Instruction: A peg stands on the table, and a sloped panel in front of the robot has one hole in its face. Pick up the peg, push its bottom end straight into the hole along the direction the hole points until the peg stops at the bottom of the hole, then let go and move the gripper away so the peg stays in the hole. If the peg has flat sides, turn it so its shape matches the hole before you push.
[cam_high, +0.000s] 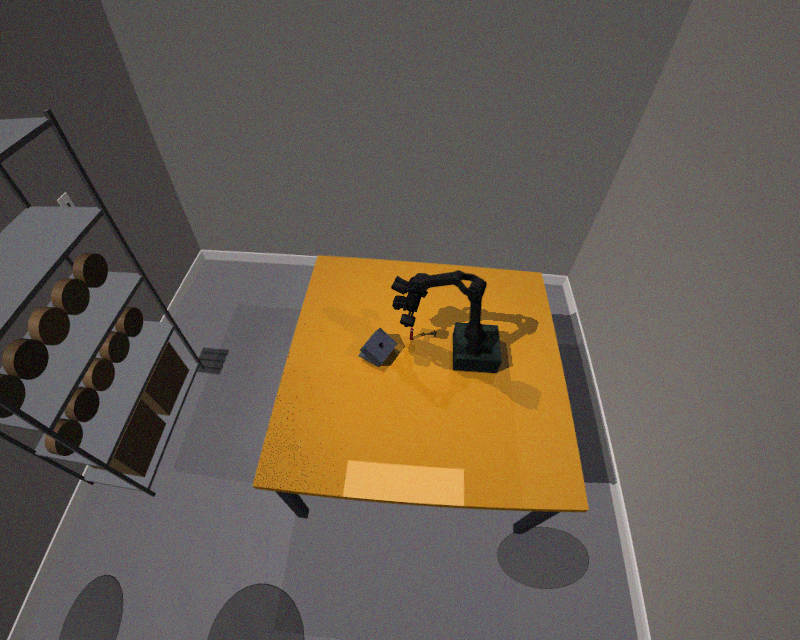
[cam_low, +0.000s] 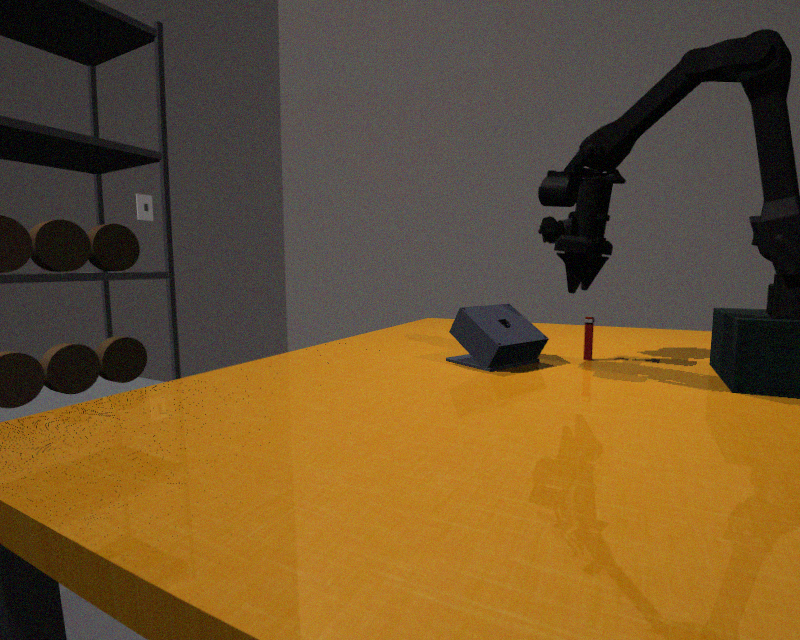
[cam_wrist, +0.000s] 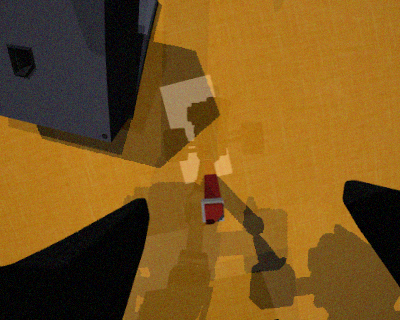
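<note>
My gripper tip is 7 cm above the red peg, 3 cm past it and 1 cm to the right of it. Also, from my gripper tip: sloped panel 14 cm to the left, 10 cm ahead, 8 cm below.
</note>
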